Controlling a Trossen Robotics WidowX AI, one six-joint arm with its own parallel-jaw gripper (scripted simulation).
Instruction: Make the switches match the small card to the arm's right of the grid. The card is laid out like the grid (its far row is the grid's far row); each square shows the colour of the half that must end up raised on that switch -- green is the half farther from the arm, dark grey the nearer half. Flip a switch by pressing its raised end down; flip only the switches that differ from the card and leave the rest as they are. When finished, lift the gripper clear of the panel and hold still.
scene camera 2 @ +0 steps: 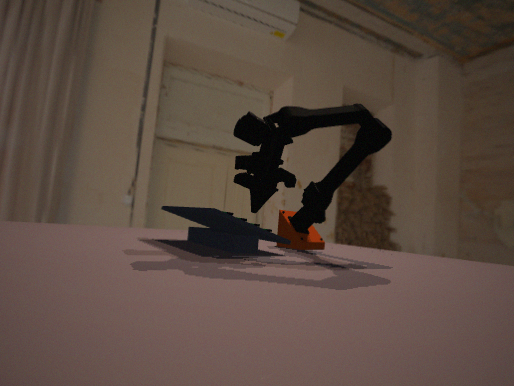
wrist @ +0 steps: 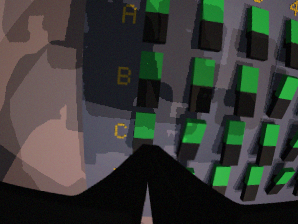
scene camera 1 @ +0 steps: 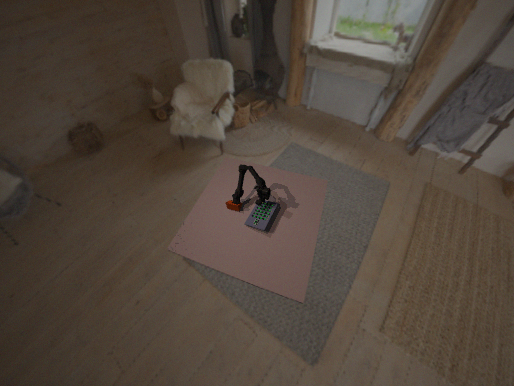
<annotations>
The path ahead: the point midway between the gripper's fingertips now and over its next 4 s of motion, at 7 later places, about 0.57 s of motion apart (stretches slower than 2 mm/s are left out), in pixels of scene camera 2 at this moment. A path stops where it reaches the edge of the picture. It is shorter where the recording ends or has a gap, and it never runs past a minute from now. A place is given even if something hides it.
The gripper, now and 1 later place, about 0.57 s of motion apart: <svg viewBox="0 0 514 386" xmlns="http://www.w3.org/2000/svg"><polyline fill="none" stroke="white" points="253,212 240,194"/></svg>
</annotations>
